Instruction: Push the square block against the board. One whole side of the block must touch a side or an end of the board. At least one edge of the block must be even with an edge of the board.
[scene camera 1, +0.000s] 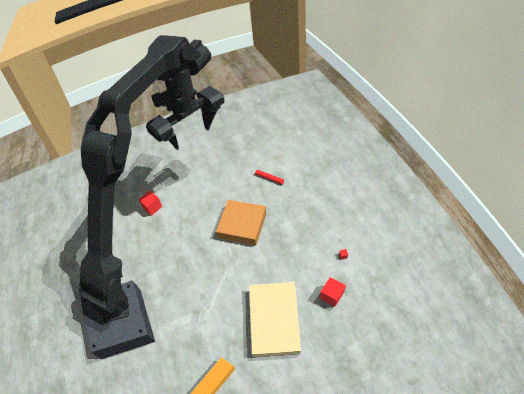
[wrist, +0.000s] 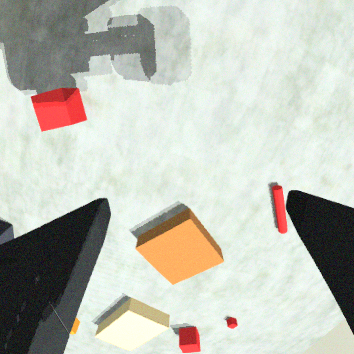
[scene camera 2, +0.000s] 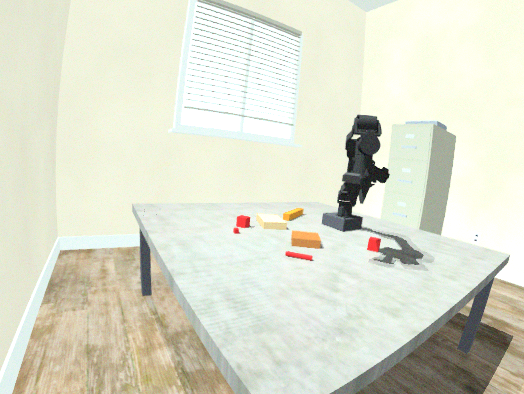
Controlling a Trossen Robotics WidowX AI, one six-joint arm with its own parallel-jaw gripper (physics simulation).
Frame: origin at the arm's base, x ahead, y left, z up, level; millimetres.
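Seen in the pictures: gripper, fingertip midpoint: (scene camera 1: 192, 139) (wrist: 198, 202) (scene camera 2: 357, 205); arm's base at its link origin: (scene camera 1: 114, 306) (scene camera 2: 344, 216).
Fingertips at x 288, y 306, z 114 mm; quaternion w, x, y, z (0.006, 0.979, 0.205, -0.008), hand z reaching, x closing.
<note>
Pixels of each thing's middle, then the offset from my fingertips to it. "*": a spot on its surface instead.
- orange square block at the middle of its body: (wrist: 180, 248) (scene camera 1: 241, 222) (scene camera 2: 305, 239) dy -167, dx +55, dz -156 mm
- pale yellow rectangular board at the middle of its body: (scene camera 1: 274, 319) (wrist: 130, 326) (scene camera 2: 270, 221) dy -431, dx +40, dz -156 mm
- red rod at the middle of its body: (wrist: 279, 209) (scene camera 1: 269, 176) (scene camera 2: 298, 255) dy -51, dx +170, dz -164 mm
- orange-yellow bar at a spot on its surface: (scene camera 1: 215, 376) * dy -515, dx -115, dz -139 mm
The orange square block (scene camera 1: 242, 219) (scene camera 2: 305, 238) (wrist: 181, 250) lies flat on the table near the middle of the scene camera 1 view. The pale yellow rectangular board (scene camera 1: 274, 317) (scene camera 2: 271, 221) (wrist: 131, 326) lies flat, apart from the block, with a wide gap between them. In the scene camera 1 view the board is lower and slightly right of the block, and the two are turned differently. My gripper (scene camera 1: 192, 138) (wrist: 198, 202) is open and empty, high above the table, up and left of the block in the scene camera 1 view.
A red cube (scene camera 1: 150, 203) (scene camera 2: 373, 244) (wrist: 60, 114) lies left of the block in the scene camera 1 view. A red rod (scene camera 1: 269, 177) (scene camera 2: 299, 256) lies behind it. Another red cube (scene camera 1: 333, 291) and a tiny one (scene camera 1: 343, 254) lie right of the board; an orange-yellow bar (scene camera 1: 215, 376) lies below-left.
</note>
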